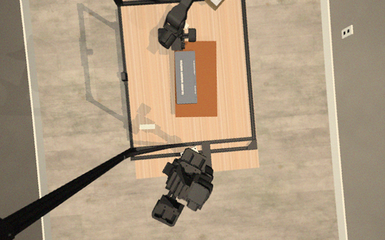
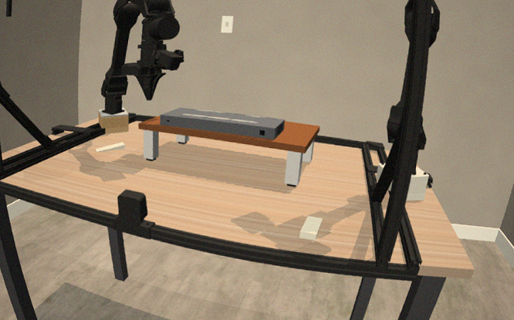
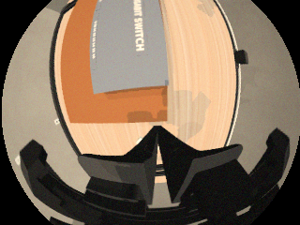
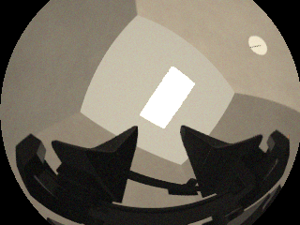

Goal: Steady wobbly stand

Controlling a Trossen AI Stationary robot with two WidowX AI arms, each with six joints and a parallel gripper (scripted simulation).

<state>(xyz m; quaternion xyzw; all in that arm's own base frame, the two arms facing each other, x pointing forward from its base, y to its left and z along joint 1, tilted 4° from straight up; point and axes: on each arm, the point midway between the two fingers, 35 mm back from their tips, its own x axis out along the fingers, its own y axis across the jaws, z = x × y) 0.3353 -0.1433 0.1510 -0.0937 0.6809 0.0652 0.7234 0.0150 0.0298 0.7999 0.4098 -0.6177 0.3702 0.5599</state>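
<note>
Right now my right hand is 850 mm above the pale wedge, 230 mm past it and 80 mm to the right of it. The rest, counted from my right hand: grey network switch: 740 mm below, 390 mm to the left, 40 mm behind; stand: 810 mm below, 390 mm to the left, 20 mm ahead.
</note>
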